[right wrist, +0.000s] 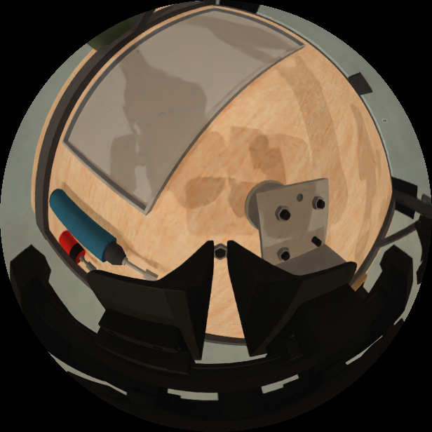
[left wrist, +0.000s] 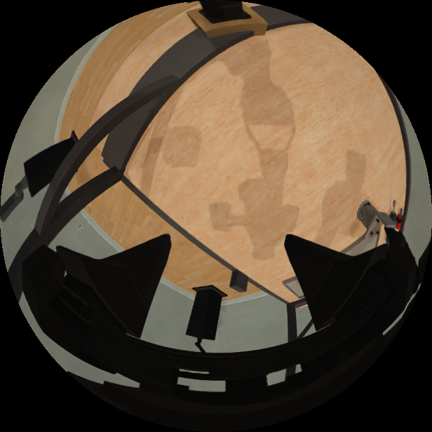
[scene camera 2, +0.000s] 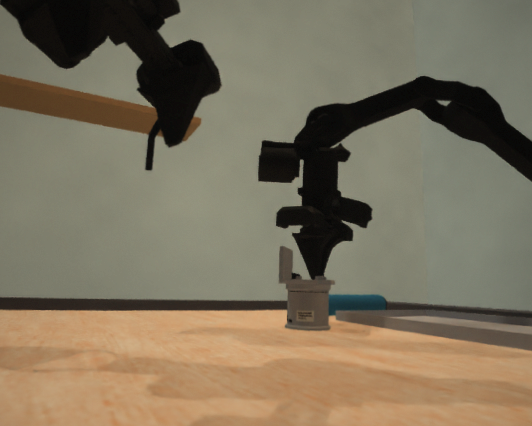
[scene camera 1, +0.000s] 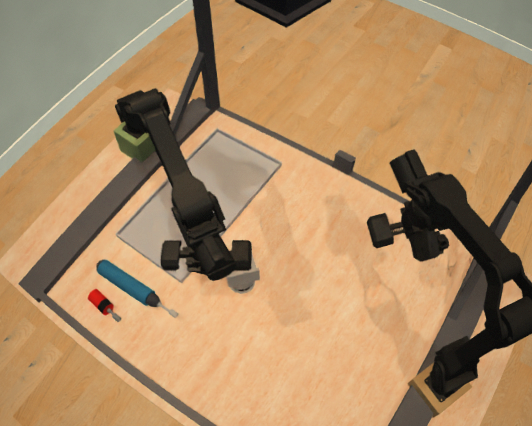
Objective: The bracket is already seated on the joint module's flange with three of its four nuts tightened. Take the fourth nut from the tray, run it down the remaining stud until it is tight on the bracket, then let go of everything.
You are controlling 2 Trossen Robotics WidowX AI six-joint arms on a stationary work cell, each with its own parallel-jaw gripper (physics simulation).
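Frame: origin at the left arm's base, x ahead, y up, z right, level; centimetres.
Where they show: left gripper, between the fingertips: [scene camera 2: 135,108]; left arm's base, origin of its link: [scene camera 1: 443,383].
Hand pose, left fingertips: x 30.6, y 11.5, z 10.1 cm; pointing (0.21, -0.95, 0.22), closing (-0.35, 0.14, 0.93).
Each offset is from my left fingertips to the top centre of the thing.
The joint module {dx +16.0, dy -8.7, dz -32.3 cm} [scene camera 1: 243,286] [scene camera 2: 307,306] [left wrist: 365,210] stands on the table. The grey bracket [scene camera 2: 285,264] [right wrist: 301,227] sits on top, its upright plate at the left in scene camera 2. In the right wrist view three nuts, an upper left nut [right wrist: 283,214], an upper right nut [right wrist: 319,203] and a lower left nut [right wrist: 285,255], are on studs; the lower right stud [right wrist: 316,241] is bare. My right gripper [scene camera 2: 316,276] [right wrist: 219,246] is shut on a nut [right wrist: 220,252], its fingertips low at the bracket's top in scene camera 2. My left gripper [left wrist: 229,240] is open and empty, high above the table.
A shallow grey tray {dx +41.2, dy -14.5, dz -29.6 cm} [scene camera 1: 235,170] [scene camera 2: 450,331] [right wrist: 225,60] lies beside the module. A blue screwdriver {dx +26.1, dy -12.0, dz -55.0 cm} [scene camera 1: 125,282] [right wrist: 85,225] and a short red screwdriver {dx +25.9, dy -12.7, dz -63.5 cm} [scene camera 1: 100,301] [right wrist: 71,246] lie at the left in scene camera 1. A dark frame [scene camera 1: 95,225] edges the table.
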